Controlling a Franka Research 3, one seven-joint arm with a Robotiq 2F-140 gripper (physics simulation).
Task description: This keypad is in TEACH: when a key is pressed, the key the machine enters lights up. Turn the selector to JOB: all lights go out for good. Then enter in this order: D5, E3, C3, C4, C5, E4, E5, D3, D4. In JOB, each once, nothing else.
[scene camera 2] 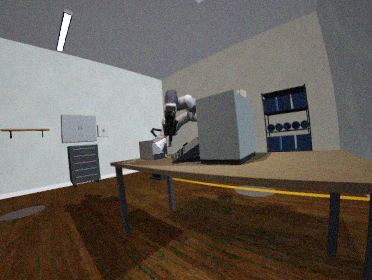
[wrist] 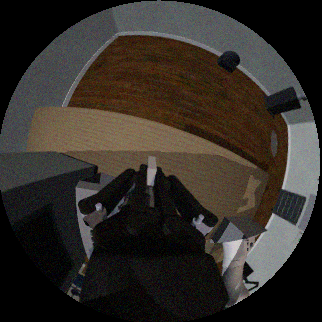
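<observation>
My gripper [scene camera 2: 170,143] [wrist: 150,162] is shut, with its pale fingertips together and nothing between them. In the scene view it points down, low over the table, just left of the dark sloped keypad housing [scene camera 2: 187,153]. In the wrist view a light grey panel [wrist: 83,200] shows at the left of the fingers, partly covered by them and the gripper's linkage. Keys, key labels, lights and the selector cannot be made out in either view. Whether the fingertips touch anything cannot be told.
A tall grey box [scene camera 2: 225,127] [wrist: 35,172] stands right beside the sloped housing on the wooden table [scene camera 2: 300,167] [wrist: 100,127]. A small grey box [scene camera 2: 146,150] [wrist: 241,226] stands at the other side. A shelf rack [scene camera 2: 284,91] and a drawer cabinet [scene camera 2: 84,164] stand farther off.
</observation>
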